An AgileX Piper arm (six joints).
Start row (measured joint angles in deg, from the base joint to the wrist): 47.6, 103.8, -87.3, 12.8, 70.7, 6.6
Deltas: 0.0, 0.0, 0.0, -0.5, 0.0, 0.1; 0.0, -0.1, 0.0, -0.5, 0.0, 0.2; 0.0, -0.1, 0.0, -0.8, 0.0, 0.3; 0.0, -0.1, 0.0, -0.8, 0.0, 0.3; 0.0, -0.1, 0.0, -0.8, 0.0, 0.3; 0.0, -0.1, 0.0, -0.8, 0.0, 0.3; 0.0, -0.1, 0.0, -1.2, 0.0, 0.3; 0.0, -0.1, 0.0, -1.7, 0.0, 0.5; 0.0, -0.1, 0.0, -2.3, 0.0, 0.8; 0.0, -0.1, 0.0, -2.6, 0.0, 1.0; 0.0, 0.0, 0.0, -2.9, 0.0, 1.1; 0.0, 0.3, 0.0, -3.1, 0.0, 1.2; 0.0, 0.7, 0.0, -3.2, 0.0, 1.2; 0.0, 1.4, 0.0, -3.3, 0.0, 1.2; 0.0, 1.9, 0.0, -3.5, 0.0, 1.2; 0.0, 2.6, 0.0, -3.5, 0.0, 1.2; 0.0, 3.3, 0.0, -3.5, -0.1, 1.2; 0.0, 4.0, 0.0, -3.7, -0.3, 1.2; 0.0, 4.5, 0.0, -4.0, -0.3, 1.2
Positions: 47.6, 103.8, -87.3, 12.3, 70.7, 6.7; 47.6, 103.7, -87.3, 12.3, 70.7, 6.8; 47.6, 103.7, -87.3, 12.0, 70.7, 6.9; 47.6, 103.7, -87.3, 12.0, 70.7, 6.9; 47.6, 103.7, -87.3, 12.0, 70.7, 6.9; 47.6, 103.7, -87.3, 12.0, 70.7, 6.9; 47.6, 103.7, -87.3, 11.6, 70.7, 6.9; 47.6, 103.7, -87.3, 11.1, 70.7, 7.1; 47.6, 103.7, -87.3, 10.5, 70.7, 7.4; 47.6, 103.7, -87.3, 10.2, 70.7, 7.6; 47.6, 103.8, -87.3, 9.9, 70.7, 7.7; 47.6, 104.1, -87.3, 9.7, 70.7, 7.8; 47.6, 104.5, -87.3, 9.6, 70.7, 7.8; 47.6, 105.2, -87.3, 9.5, 70.7, 7.8; 47.6, 105.7, -87.3, 9.3, 70.7, 7.8; 47.6, 106.4, -87.3, 9.3, 70.7, 7.8; 47.6, 107.1, -87.3, 9.3, 70.6, 7.8; 47.6, 107.8, -87.3, 9.1, 70.4, 7.8; 47.6, 108.3, -87.3, 8.8, 70.4, 7.8
